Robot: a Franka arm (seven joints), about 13 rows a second.
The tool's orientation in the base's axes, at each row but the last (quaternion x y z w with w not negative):
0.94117 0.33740 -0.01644 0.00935
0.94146 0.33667 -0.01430 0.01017
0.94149 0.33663 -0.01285 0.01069
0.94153 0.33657 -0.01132 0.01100
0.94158 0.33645 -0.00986 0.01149
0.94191 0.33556 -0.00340 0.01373
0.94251 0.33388 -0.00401 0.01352
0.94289 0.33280 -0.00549 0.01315
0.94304 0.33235 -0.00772 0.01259
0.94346 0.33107 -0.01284 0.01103
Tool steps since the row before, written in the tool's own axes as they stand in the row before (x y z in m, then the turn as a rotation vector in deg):
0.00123 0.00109 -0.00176 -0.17 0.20 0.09
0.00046 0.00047 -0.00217 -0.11 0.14 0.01
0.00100 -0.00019 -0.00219 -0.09 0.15 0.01
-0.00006 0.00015 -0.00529 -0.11 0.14 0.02
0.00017 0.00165 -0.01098 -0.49 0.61 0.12
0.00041 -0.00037 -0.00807 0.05 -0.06 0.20
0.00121 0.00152 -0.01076 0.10 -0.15 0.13
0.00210 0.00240 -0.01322 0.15 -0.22 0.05
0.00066 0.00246 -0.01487 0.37 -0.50 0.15
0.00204 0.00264 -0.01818 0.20 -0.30 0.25
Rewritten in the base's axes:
0.00169 -0.00001 0.00172 -0.01 -0.26 -0.08
0.00070 -0.00001 0.00216 0.00 -0.18 0.00
0.00069 0.00084 0.00216 0.03 -0.17 -0.01
0.00012 0.00000 0.00529 0.00 -0.18 -0.01
0.00130 -0.00086 0.01100 0.01 -0.79 -0.10
0.00006 0.00077 0.00805 0.00 0.07 -0.20
0.00188 -0.00012 0.01077 -0.02 0.18 -0.14
0.00316 -0.00017 0.01323 -0.02 0.26 -0.06
0.00215 -0.00107 0.01489 -0.03 0.62 -0.17
0.00355 -0.00025 0.01814 -0.04 0.35 -0.26

